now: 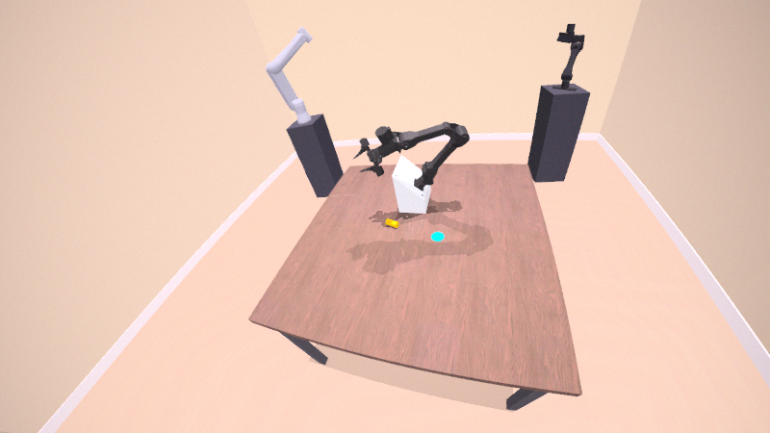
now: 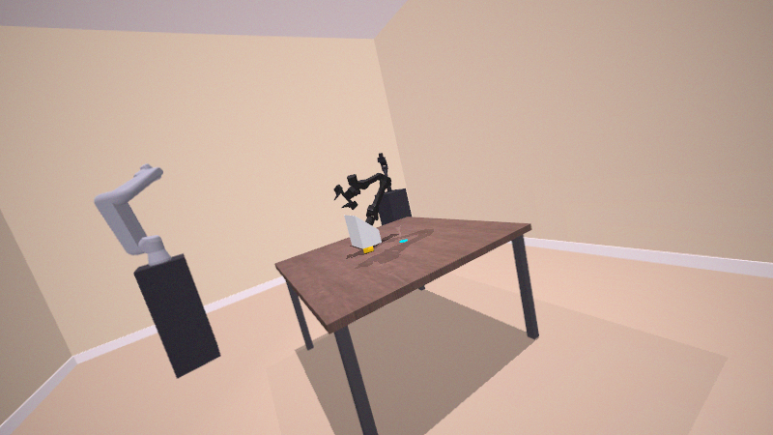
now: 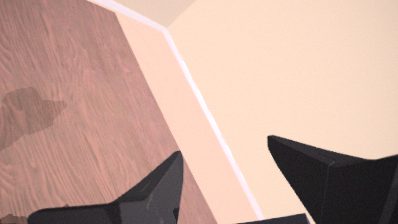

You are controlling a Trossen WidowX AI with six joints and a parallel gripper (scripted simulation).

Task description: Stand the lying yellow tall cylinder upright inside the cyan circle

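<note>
The yellow tall cylinder lies 30 mm ahead of my gripper tip, 110 mm to the left of it and 350 mm below it. From my gripper tip the other things lie so: cyan circle: 120 mm ahead, 360 mm to the left, 370 mm below.
</note>
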